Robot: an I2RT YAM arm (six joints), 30 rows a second.
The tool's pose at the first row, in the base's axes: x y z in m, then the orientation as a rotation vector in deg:
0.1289, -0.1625, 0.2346, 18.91, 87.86, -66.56
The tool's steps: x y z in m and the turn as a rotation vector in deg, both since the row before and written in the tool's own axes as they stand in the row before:
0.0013, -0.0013, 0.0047, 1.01, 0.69, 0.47
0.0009, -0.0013, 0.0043, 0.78, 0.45, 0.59
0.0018, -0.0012, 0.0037, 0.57, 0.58, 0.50
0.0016, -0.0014, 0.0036, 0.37, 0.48, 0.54
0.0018, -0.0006, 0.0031, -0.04, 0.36, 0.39
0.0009, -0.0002, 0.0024, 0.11, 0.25, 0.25
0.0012, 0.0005, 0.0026, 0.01, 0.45, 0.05
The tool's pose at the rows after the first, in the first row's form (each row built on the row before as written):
0.1303, -0.1674, 0.2346, 20.36, 87.76, -67.00
0.1315, -0.1718, 0.2349, 21.60, 87.53, -67.16
0.1321, -0.1760, 0.2343, 22.71, 87.55, -67.21
0.1325, -0.1801, 0.2339, 23.66, 87.57, -67.07
0.1331, -0.1835, 0.2329, 24.15, 87.76, -66.72
0.1340, -0.1859, 0.2324, 24.56, 87.83, -66.60
0.1354, -0.1882, 0.2314, 24.89, 88.19, -66.54

